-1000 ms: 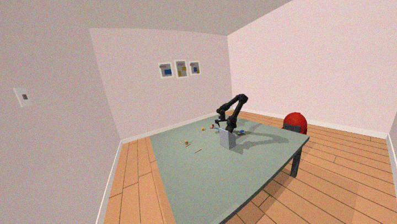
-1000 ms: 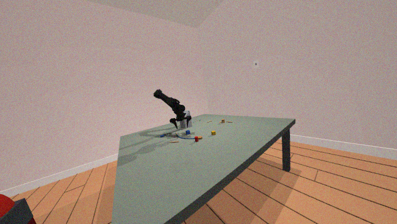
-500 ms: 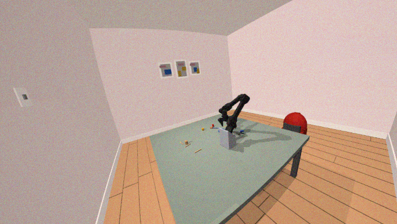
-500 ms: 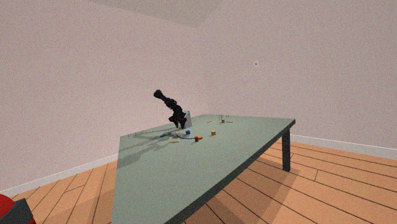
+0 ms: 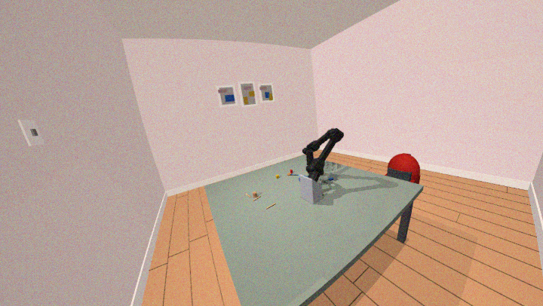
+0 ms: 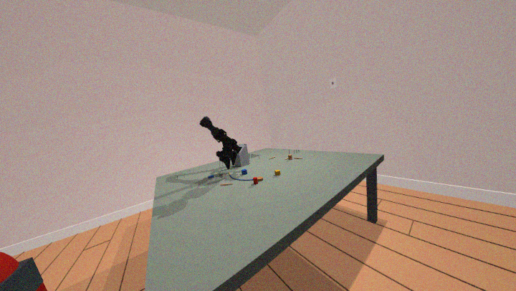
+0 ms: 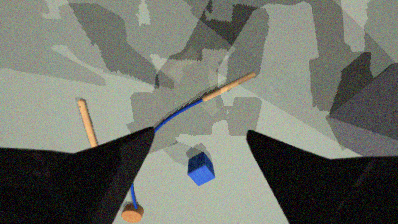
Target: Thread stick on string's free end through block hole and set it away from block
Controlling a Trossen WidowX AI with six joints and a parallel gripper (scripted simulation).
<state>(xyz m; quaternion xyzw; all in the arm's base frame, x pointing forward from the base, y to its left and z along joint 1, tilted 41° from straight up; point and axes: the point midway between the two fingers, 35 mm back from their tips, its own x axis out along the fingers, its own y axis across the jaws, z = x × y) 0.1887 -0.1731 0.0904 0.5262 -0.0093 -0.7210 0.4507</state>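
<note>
My gripper tip is now 40 mm past the thin wooden stick and 60 mm above it. Also, from my gripper tip: blue block: 120 mm behind, 110 mm to the right, 50 mm below; then thin stick: 110 mm ahead, 120 mm to the right, 60 mm below; then round wooden button: 250 mm ahead, 40 mm to the left, 50 mm below.
</note>
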